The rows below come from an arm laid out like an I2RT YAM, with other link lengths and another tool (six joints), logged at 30 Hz.
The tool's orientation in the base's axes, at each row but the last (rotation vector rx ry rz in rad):
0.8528, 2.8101, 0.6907
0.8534, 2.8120, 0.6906
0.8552, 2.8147, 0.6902
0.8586, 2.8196, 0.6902
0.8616, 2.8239, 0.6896
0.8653, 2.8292, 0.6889
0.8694, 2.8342, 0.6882
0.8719, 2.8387, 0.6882
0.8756, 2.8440, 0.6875
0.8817, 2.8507, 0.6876
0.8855, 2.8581, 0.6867
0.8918, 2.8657, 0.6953
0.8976, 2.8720, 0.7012
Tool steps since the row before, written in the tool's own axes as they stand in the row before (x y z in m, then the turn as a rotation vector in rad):
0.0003, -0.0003, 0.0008, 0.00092, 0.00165, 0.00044
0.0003, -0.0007, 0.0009, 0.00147, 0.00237, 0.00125
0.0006, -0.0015, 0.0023, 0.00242, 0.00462, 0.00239
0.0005, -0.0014, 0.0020, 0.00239, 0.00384, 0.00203
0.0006, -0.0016, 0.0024, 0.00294, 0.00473, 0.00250
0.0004, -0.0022, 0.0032, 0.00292, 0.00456, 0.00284
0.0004, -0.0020, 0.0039, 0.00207, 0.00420, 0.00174
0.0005, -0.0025, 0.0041, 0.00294, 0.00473, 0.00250
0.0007, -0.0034, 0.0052, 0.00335, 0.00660, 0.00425
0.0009, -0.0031, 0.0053, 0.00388, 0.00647, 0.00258
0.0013, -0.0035, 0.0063, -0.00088, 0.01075, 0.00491
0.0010, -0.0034, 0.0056, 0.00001, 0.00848, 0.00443
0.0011, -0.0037, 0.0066, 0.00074, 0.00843, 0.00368
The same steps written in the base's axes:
-0.0002, 0.0003, -0.0008, 0.00016, 0.00190, 0.00038
-0.0004, 0.0000, -0.0011, 0.00026, 0.00305, 0.00000
-0.0007, 0.0001, -0.0027, 0.00086, 0.00567, 0.00003
-0.0006, 0.0000, -0.0024, 0.00041, 0.00494, 0.00000
-0.0008, 0.0001, -0.0028, 0.00051, 0.00608, 0.00000
-0.0007, -0.0001, -0.0038, 0.00051, 0.00608, -0.00038
-0.0005, 0.0003, -0.0044, 0.00080, 0.00491, 0.00041
-0.0008, 0.0000, -0.0048, 0.00051, 0.00608, 0.00000
-0.0012, -0.0001, -0.0061, 0.00149, 0.00837, -0.00072
-0.0013, 0.0003, -0.0061, 0.00065, 0.00791, 0.00075
-0.0017, 0.0006, -0.0071, 0.00729, 0.00934, 0.00023
-0.0016, 0.0003, -0.0064, 0.00527, 0.00798, -0.00026
-0.0017, 0.0006, -0.0074, 0.00450, 0.00804, 0.00045

